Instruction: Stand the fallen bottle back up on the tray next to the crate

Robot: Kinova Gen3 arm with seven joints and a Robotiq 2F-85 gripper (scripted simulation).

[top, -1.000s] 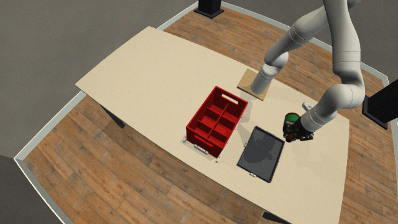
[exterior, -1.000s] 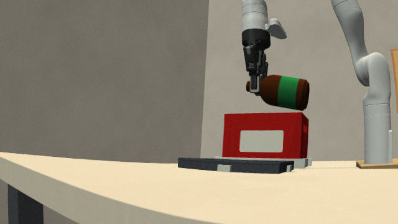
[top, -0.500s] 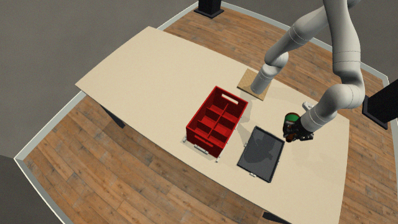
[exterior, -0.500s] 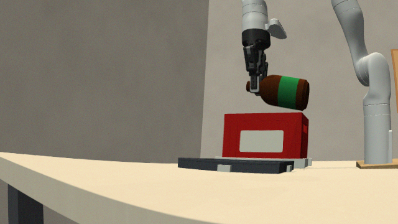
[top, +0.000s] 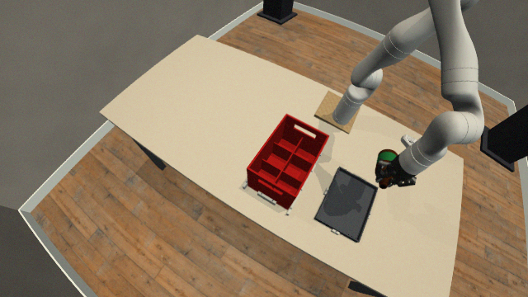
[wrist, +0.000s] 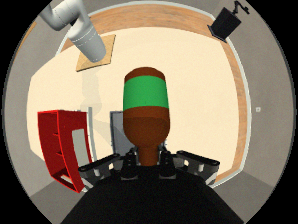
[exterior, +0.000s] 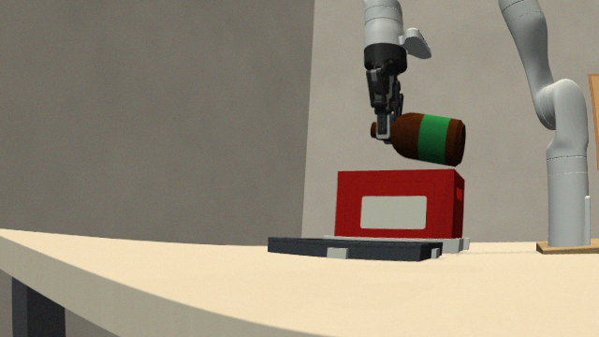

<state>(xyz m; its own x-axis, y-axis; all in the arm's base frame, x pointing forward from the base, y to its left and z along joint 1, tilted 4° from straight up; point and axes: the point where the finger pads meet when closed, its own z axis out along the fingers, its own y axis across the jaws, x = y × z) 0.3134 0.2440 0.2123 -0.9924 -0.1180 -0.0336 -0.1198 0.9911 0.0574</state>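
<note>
Now: the brown bottle 50 mm behind my hand, 10 mm to the right of it and 10 mm below it. From my hand the other things lie so: dark grey tray 50 mm ahead, 30 mm to the right, 190 mm below; red crate 90 mm ahead, 320 mm to the right, 120 mm below.
</note>
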